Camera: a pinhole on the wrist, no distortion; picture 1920 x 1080 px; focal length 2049.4 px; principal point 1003.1 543.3 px. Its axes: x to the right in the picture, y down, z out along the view. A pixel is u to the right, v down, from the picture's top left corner.
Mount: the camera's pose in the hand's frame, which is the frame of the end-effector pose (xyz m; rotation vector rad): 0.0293 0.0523 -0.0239 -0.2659 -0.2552 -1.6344
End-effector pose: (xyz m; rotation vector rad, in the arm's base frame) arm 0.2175 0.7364 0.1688 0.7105 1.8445 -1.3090
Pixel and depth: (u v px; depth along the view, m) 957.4 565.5 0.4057
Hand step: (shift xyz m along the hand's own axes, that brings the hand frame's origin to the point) 0.0423 0.1911 0.3572
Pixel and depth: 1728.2 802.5 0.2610
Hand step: 0.0602 0.0466 0.2531
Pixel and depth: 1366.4 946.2 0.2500
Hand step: 0.0798 0.0871 0.2273
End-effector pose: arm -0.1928 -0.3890 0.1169 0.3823 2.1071 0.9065
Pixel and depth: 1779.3 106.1 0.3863
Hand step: -0.0565 0.0451 0.3884
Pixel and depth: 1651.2 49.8 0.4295
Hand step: -0.0758 0.0706 0.4258
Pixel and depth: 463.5 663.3 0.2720
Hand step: 0.0560 0.2062 0.2106
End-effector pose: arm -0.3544 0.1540 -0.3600 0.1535 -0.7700 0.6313
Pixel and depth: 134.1 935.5 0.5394
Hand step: 0.1603 0.4336 0.4136
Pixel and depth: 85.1 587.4 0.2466
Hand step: 0.0479 0.2355 0.1739
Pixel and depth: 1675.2 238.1 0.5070
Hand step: -0.0488 0.0646 0.5091
